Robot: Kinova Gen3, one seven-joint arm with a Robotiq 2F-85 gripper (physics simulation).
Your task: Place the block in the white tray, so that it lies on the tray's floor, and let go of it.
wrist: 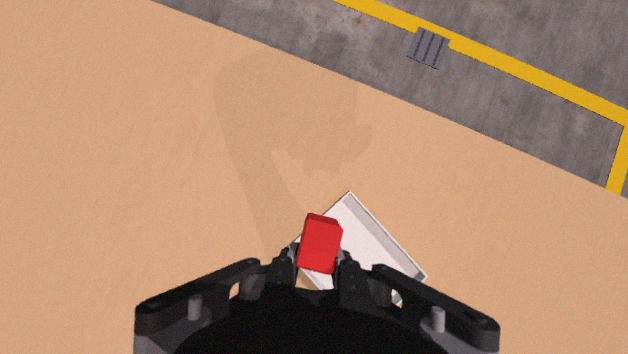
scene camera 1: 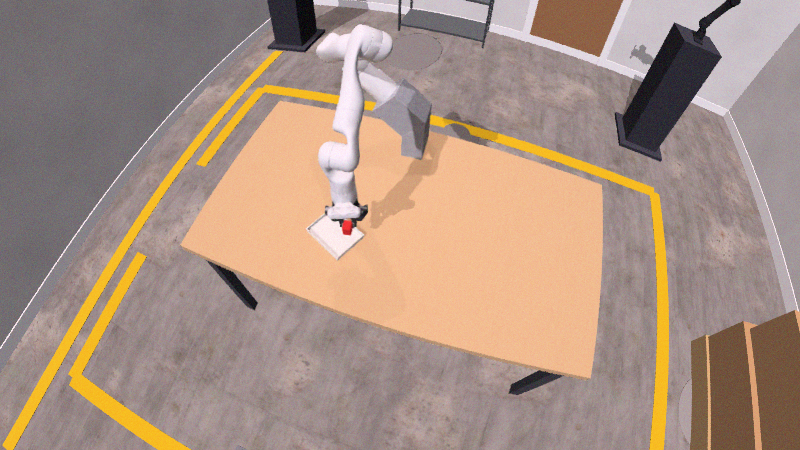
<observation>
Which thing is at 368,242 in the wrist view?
A white tray.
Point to a white tray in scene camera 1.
328,234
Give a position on a red block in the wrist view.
321,236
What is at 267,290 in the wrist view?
My gripper.
</observation>
